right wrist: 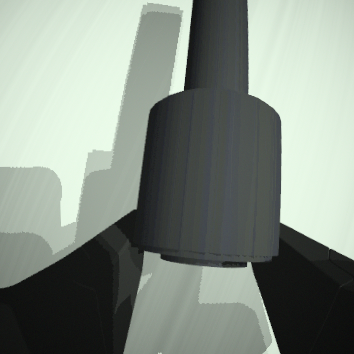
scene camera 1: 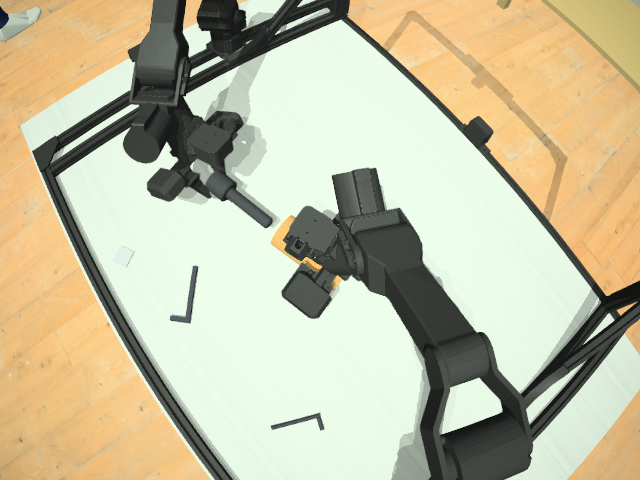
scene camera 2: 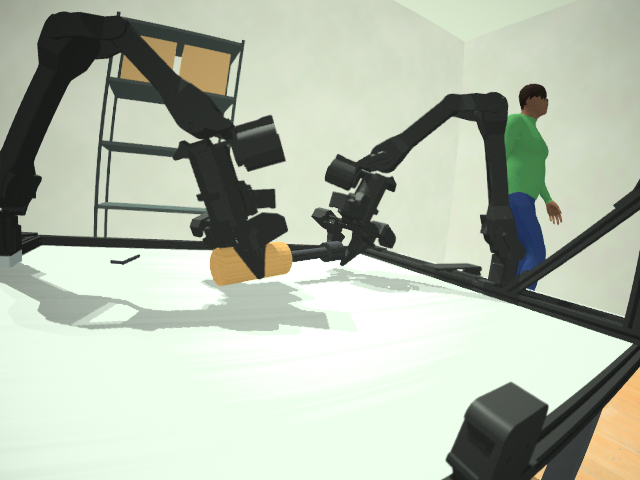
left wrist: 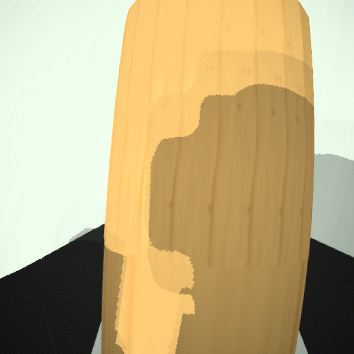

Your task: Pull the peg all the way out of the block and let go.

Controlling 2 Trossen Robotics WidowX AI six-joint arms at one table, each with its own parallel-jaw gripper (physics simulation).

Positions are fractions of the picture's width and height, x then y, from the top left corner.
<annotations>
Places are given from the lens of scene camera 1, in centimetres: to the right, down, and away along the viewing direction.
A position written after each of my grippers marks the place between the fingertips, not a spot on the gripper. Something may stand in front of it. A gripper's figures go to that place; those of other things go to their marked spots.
my left gripper (scene camera 1: 0.49,0.54): -1, 3, 75
my right gripper (scene camera 1: 0.34,0.39): -17, -8, 78
dark peg (scene camera 1: 0.34,0.38): -16, -9, 73
</annotations>
